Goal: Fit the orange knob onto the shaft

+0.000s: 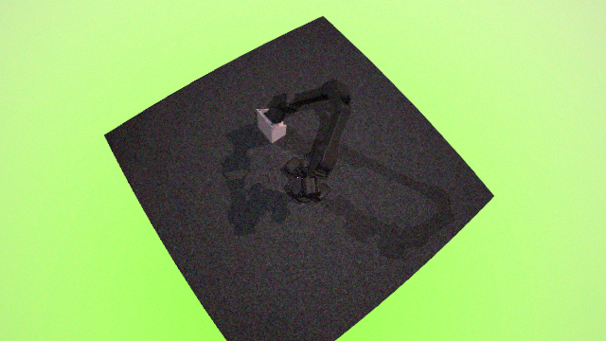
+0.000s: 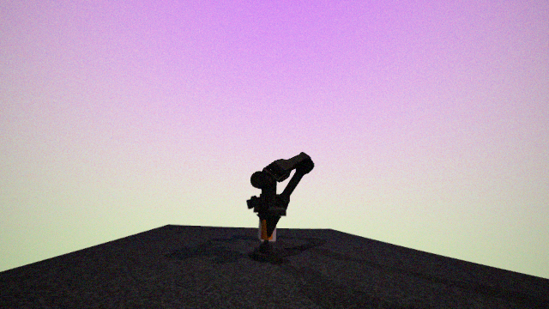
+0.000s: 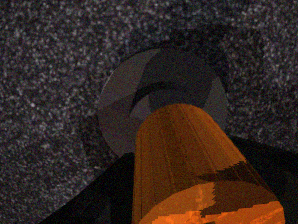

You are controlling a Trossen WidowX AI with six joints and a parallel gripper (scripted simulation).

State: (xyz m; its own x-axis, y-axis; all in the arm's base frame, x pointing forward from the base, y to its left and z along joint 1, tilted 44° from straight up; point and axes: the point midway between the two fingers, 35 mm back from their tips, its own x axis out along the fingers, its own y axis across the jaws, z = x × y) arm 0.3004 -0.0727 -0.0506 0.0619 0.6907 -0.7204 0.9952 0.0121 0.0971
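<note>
Right now my gripper tip is 2 cm below the orange knob. Also, from my gripper tip: round pedestal (4 cm below).
</note>
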